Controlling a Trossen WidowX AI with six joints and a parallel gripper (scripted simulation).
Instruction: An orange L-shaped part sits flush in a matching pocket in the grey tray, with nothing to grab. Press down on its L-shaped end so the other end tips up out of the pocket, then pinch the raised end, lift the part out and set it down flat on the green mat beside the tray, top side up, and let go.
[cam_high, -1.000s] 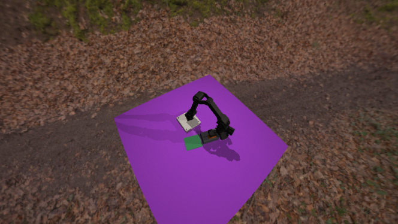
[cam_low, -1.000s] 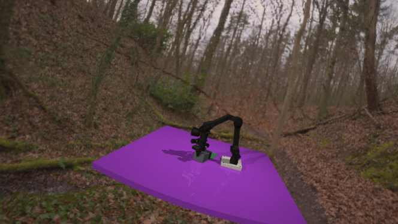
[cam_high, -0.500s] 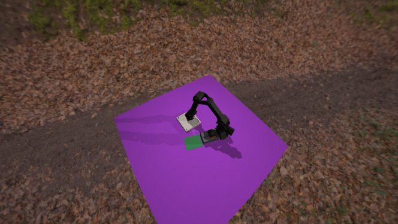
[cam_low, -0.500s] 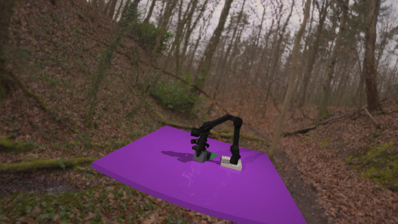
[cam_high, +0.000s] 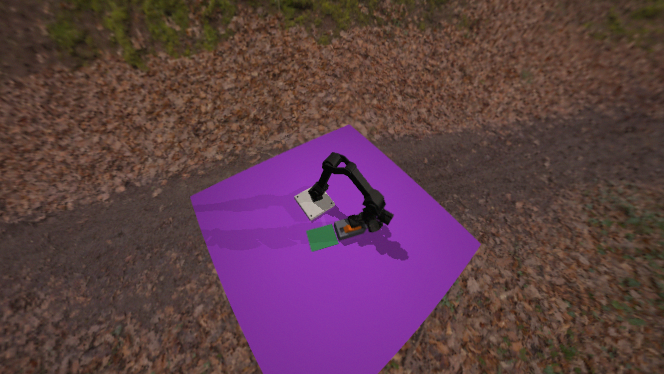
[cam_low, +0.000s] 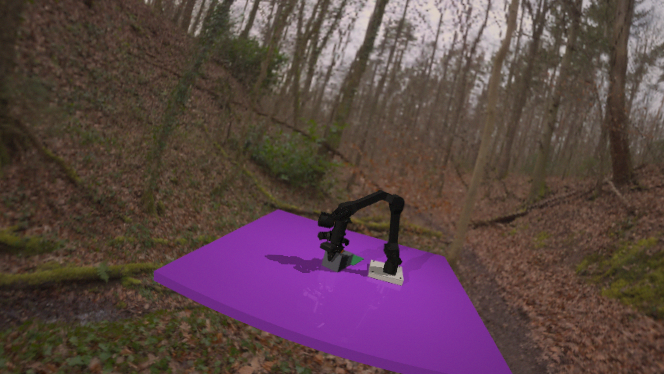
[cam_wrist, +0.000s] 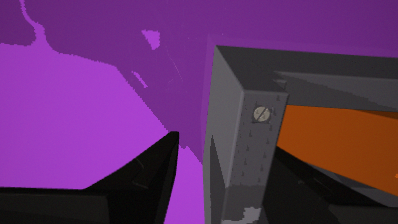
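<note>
The orange L-shaped part lies 5 cm to the right of my gripper tip and 1 cm behind it. Round my gripper tip: green mat 23 cm to the right, 6 cm below, 4 cm behind.
</note>
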